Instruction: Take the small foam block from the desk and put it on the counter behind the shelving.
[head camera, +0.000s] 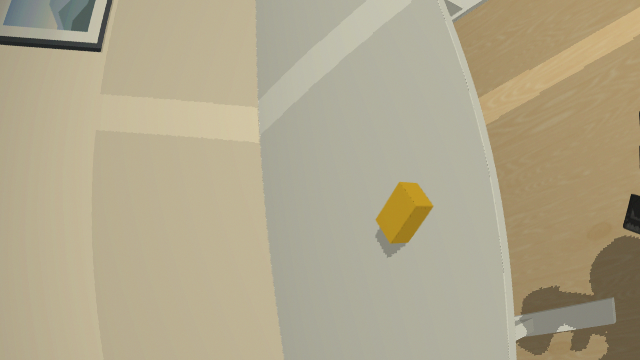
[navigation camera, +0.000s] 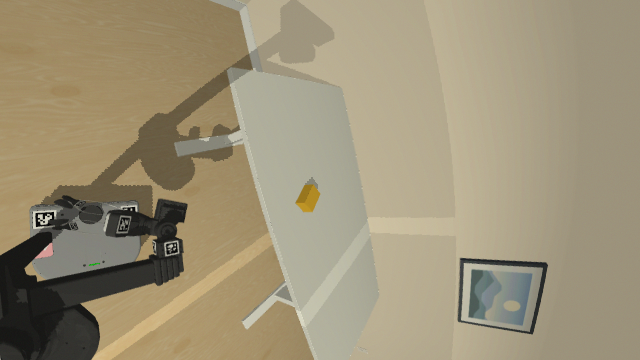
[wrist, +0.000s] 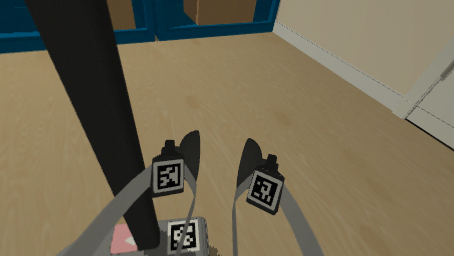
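Seen in the pictures: gripper, between the fingertips: (navigation camera: 52, 211); robot's base, origin of its link: (navigation camera: 91, 213).
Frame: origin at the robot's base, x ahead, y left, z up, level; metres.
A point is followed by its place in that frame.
Observation:
The small foam block, a yellow-orange block (head camera: 402, 212) @[x 0.025, y -0.613, z 0.765 m] (navigation camera: 308, 198) @[x 0.028, y -0.605, z 0.766 m], lies on the pale grey desk (head camera: 350, 300) @[x 0.224, y -0.802, z 0.720 m] (navigation camera: 295, 125) @[x 0.320, y -0.601, z 0.721 m], casting a short shadow beside it. My gripper (navigation camera: 65, 212) @[x 0.035, y 0.074, z 0.480 m] (wrist: 220, 152) @[x 0.035, y 0.074, z 0.480 m] is open, with a gap and bare floor showing between its fingers. It is above the robot's base, off to the side of the desk and well away from the block. Part of the blue shelving (wrist: 220, 31) shows at the top of the wrist view. The counter does not show in these views.
Desk legs (head camera: 575, 316) (navigation camera: 205, 145) reach out over the floor on the robot's side. A wall with a framed picture (head camera: 52, 22) @[x -0.509, y -1.416, z 1.483 m] (navigation camera: 501, 295) @[x -0.657, y -1.463, z 1.521 m] stands behind the desk. A brown box (wrist: 227, 11) sits in the shelving. The robot's grey base (navigation camera: 90, 250) @[x -0.134, y 0.008, z 0.160 m] is below the arm.

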